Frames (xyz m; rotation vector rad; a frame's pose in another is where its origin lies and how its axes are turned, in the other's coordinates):
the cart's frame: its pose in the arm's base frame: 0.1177 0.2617 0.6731 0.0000 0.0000 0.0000
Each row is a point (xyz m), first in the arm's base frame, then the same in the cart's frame.
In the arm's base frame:
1: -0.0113 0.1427 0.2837
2: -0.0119 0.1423 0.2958
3: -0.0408 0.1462 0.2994
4: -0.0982 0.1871 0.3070
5: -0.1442 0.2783 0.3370
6: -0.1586 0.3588 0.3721
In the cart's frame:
1: -0.1290 -0.1190 -0.3894
2: -0.1296 -0.1194 -0.3773
3: -0.1585 -0.1155 -0.3737
4: -0.2159 -0.0746 -0.3661
5: -0.2619 0.0166 -0.3361
6: -0.2763 0.0971 -0.3010

